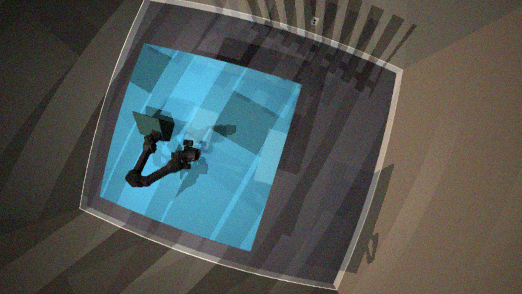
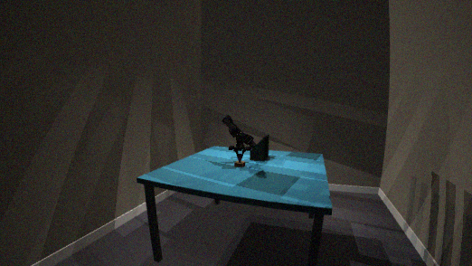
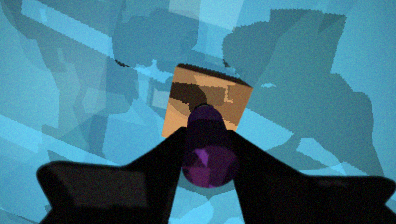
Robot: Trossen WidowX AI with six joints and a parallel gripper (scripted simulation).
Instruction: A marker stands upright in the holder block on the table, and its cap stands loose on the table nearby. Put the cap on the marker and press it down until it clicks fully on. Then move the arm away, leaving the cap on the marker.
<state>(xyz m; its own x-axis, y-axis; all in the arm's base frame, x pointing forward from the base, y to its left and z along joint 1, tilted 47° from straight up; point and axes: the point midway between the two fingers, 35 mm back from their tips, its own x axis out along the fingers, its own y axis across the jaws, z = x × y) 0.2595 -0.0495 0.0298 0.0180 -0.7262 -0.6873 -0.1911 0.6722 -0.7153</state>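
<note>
Right now my gripper tip is 1 cm below the purple cap. The rest, counted from my gripper tip: orange holder block: 5 cm below.
</note>
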